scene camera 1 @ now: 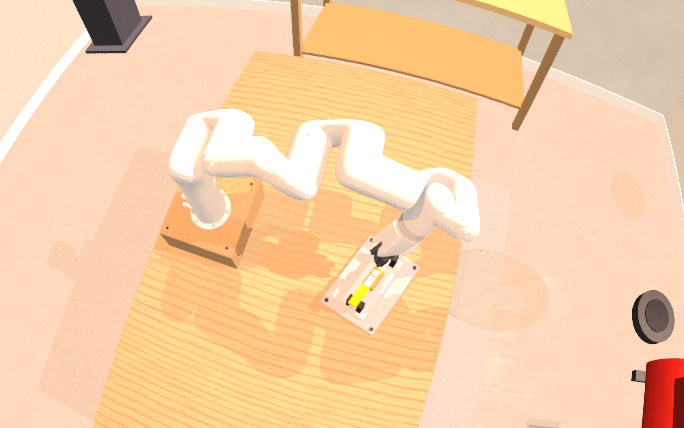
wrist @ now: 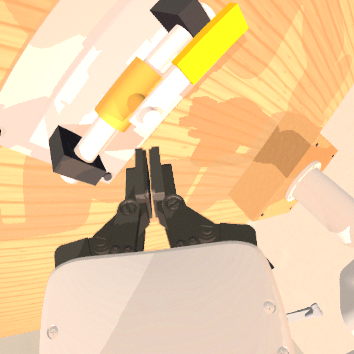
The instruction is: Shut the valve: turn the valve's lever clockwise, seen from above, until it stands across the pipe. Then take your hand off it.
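The valve's lever [scene camera 1: 359,295] [wrist: 212,44] has a bright yellow grip and a white bar. It lies along the pipe [wrist: 92,142], not across it. The bar's inner end is at the round white pivot [wrist: 151,115] beside the orange valve body [wrist: 116,95]. Black supports [wrist: 75,162] hold the pipe's ends above the pale mounting plate [scene camera 1: 406,275]. My gripper [scene camera 1: 388,262] [wrist: 148,161] is shut and empty. Its tips show apart from the lever in the wrist view, near the pivot end. In the scene view the gripper hides the pipe's far end; the tips' exact height is unclear.
The plate is fixed to the wooden table [scene camera 1: 201,393] with dark bolts [scene camera 1: 371,329]. The arm's base stands on a wooden block [scene camera 1: 201,241] [wrist: 247,192] to the left in the scene view. A wooden shelf unit [scene camera 1: 538,83] stands behind the table. A red object [scene camera 1: 658,393] is at the lower right.
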